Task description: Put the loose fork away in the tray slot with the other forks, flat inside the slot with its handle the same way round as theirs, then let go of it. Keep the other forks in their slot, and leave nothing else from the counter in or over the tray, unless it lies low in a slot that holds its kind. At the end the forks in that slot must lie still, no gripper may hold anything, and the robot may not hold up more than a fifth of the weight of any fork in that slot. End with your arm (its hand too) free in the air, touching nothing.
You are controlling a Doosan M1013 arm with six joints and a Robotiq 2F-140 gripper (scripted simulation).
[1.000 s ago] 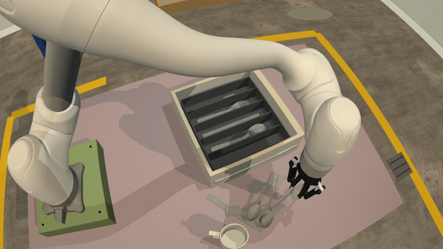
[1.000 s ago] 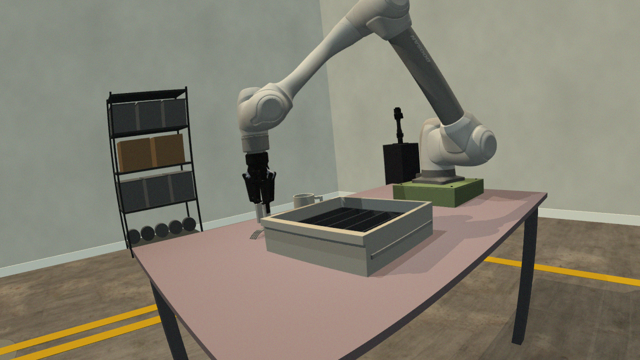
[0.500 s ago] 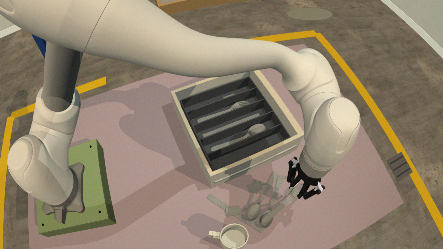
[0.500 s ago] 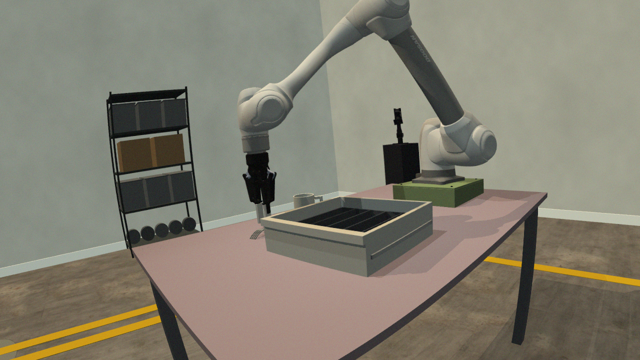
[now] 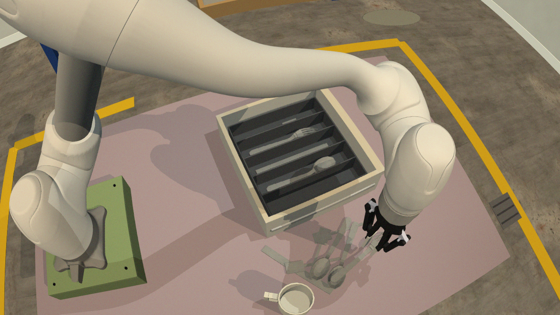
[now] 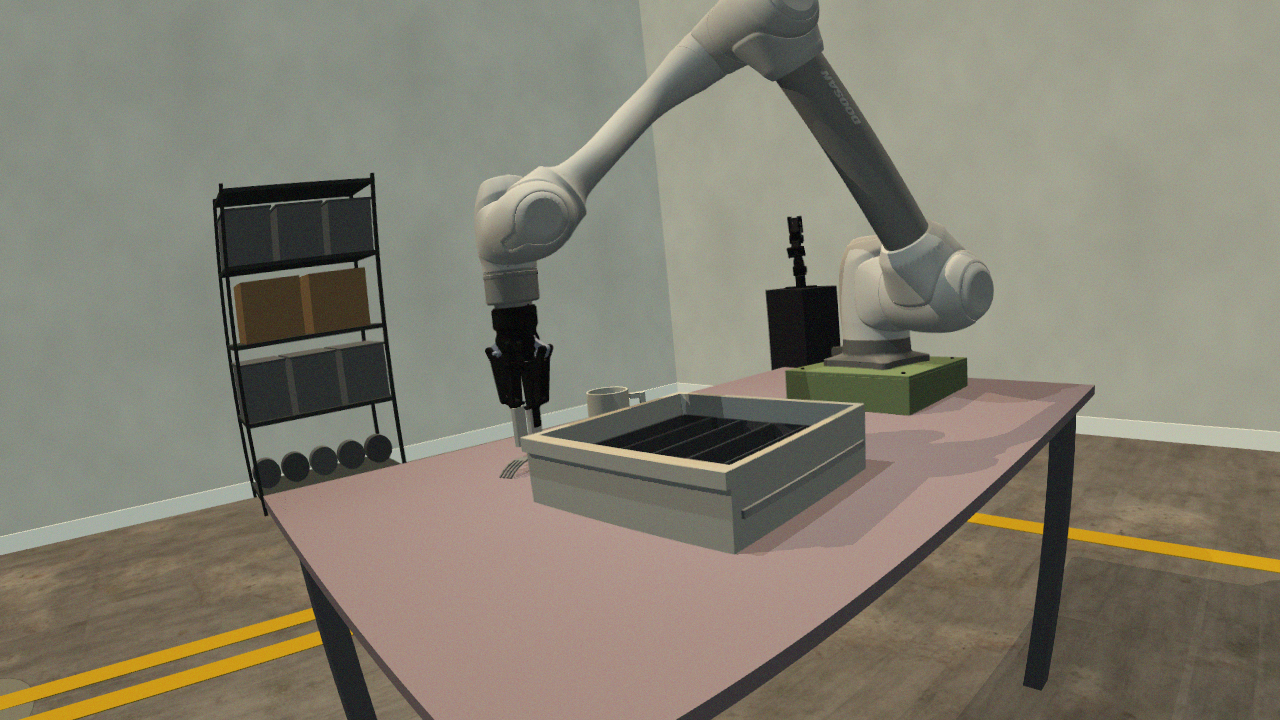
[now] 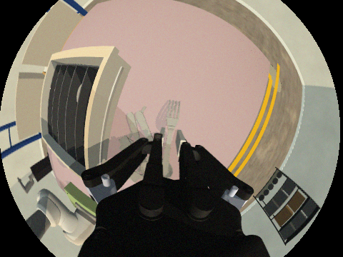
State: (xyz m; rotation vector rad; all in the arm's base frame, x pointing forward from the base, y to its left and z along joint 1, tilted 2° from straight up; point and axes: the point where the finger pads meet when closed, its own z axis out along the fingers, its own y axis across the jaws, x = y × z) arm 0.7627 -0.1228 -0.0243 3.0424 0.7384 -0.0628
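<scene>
Right now my hand is 13 cm past the tray, 31 cm to the right of it and 2 cm above it. Round my hand: mug (21 cm behind, 9 cm to the right, 3 cm below).
</scene>
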